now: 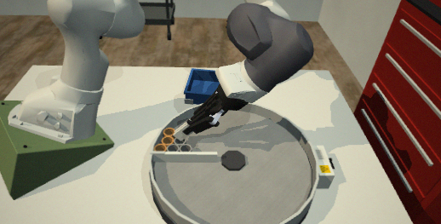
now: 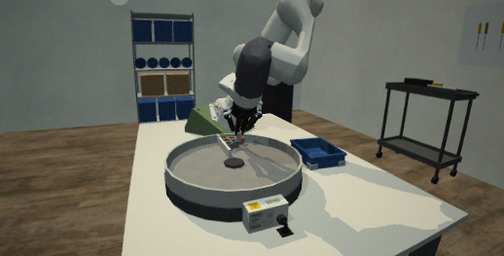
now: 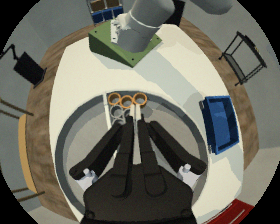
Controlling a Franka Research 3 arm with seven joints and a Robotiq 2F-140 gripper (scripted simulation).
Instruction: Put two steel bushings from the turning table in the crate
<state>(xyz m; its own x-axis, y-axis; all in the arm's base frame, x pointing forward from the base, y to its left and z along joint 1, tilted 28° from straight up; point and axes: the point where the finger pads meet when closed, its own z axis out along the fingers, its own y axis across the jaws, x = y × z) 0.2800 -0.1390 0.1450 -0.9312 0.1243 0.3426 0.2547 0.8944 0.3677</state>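
Right now the blue crate is 28 cm to the left of my hand, 11 cm ahead of it and 8 cm below it. From my hand the other things lie so: turning table: 12 cm ahead, 7 cm to the right, 5 cm below.
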